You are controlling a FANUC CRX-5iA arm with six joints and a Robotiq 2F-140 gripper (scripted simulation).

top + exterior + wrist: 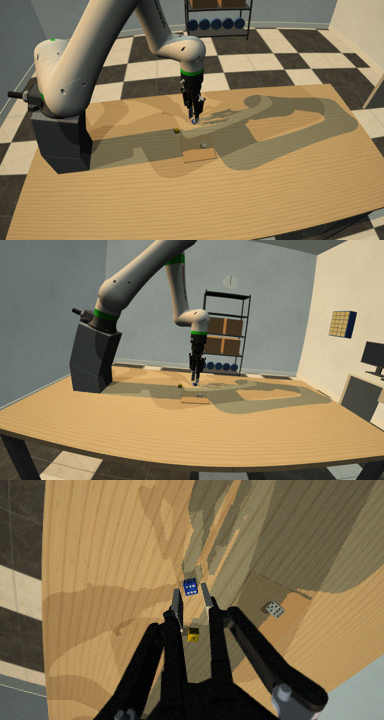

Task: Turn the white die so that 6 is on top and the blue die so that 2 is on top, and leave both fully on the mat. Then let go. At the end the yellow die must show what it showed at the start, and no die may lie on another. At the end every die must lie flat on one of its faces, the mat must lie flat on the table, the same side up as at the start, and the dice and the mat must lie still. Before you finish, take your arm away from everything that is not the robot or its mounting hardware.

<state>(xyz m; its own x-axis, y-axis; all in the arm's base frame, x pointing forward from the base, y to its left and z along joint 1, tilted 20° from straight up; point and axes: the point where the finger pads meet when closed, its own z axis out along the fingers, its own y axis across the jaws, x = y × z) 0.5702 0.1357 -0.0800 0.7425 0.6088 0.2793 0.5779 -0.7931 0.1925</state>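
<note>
Now: hand 50 mm above the blue die. Round my hand: white die (30 mm ahead, 150 mm to the right, 40 mm below); then tan mat (150 mm to the right, 60 mm below); then yellow die (80 mm behind, 40 mm to the right, 50 mm below).
</note>
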